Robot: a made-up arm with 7 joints.
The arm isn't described. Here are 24 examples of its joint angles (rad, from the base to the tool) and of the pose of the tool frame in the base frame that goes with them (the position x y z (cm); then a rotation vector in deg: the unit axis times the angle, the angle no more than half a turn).
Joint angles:
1: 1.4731 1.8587 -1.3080 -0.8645 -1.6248 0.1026 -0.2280
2: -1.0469 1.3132 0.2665 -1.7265 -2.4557 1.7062 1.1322
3: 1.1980 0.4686 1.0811 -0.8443 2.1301 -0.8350 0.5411
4: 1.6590 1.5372 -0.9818 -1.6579 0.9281 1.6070 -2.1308
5: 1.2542 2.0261 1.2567 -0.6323 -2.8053 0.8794 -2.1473
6: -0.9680 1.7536 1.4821 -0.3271 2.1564 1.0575 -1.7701
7: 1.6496 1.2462 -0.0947 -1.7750 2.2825 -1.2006 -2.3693
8: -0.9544 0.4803 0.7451 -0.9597 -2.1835 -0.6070 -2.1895
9: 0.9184 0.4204 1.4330 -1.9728 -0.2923 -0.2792 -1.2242
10: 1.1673 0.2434 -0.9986 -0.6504 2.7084 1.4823 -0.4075
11: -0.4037 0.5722 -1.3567 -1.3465 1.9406 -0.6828 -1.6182
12: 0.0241 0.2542 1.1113 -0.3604 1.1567 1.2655 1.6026
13: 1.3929 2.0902 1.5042 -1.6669 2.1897 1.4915 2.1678
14: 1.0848 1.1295 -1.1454 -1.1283 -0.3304 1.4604 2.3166
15: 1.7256 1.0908 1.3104 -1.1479 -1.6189 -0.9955 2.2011
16: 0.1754 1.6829 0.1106 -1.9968 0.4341 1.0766 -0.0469
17: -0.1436 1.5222 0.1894 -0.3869 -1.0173 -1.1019 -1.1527
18: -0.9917 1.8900 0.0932 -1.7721 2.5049 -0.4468 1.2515
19: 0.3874 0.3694 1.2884 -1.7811 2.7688 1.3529 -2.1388
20: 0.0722 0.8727 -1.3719 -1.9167 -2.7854 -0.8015 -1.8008
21: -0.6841 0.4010 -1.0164 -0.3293 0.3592 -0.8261 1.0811
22: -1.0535 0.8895 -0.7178 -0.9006 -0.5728 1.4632 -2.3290
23: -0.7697 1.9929 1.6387 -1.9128 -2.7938 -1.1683 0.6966
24: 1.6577 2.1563 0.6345 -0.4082 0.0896 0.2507 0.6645
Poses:
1: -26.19 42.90 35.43 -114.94 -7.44 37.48
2: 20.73 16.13 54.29 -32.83 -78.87 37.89
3: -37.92 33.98 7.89 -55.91 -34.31 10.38
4: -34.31 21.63 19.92 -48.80 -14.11 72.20
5: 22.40 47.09 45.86 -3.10 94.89 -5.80
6: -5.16 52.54 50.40 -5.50 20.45 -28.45
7: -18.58 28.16 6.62 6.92 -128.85 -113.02
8: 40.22 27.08 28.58 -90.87 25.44 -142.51
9: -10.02 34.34 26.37 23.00 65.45 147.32
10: -43.18 -7.85 -2.45 87.37 17.82 57.54
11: 18.76 -1.71 -7.28 11.68 128.45 -16.00
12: 0.68 22.43 -15.13 96.77 82.91 41.13
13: 30.77 25.66 38.20 151.02 -28.87 27.81
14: -31.04 23.91 6.84 -83.32 95.53 104.64
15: -8.72 51.75 39.94 95.17 -136.63 -53.50
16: 28.20 22.74 35.38 -12.85 130.27 61.51
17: 13.55 50.25 32.56 112.96 70.83 99.66
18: 17.31 17.31 60.73 7.98 27.11 -172.33
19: -2.15 40.46 16.72 11.49 65.80 -14.49
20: 1.78 2.68 -4.26 66.41 -129.76 18.55
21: 37.00 14.76 -5.61 -28.54 122.37 -83.32
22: 44.88 14.22 24.35 -53.33 -42.49 -103.18
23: -21.53 8.25 59.02 -56.86 18.44 138.37
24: 21.50 50.09 35.45 -29.39 103.74 116.95
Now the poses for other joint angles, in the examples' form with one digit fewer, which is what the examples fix.
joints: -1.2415 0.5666 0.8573 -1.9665 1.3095 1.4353 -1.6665
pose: 15.0 23.6 52.9 37.2 53.8 8.4
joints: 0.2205 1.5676 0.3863 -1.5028 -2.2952 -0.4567 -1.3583
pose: 25.0 36.3 33.2 -95.3 56.4 -75.9
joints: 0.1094 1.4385 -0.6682 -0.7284 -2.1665 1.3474 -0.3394
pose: 10.5 47.3 5.6 -84.8 37.1 -149.0
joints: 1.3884 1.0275 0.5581 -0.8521 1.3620 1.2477 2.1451
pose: -25.0 43.2 20.7 -126.0 -88.6 21.3
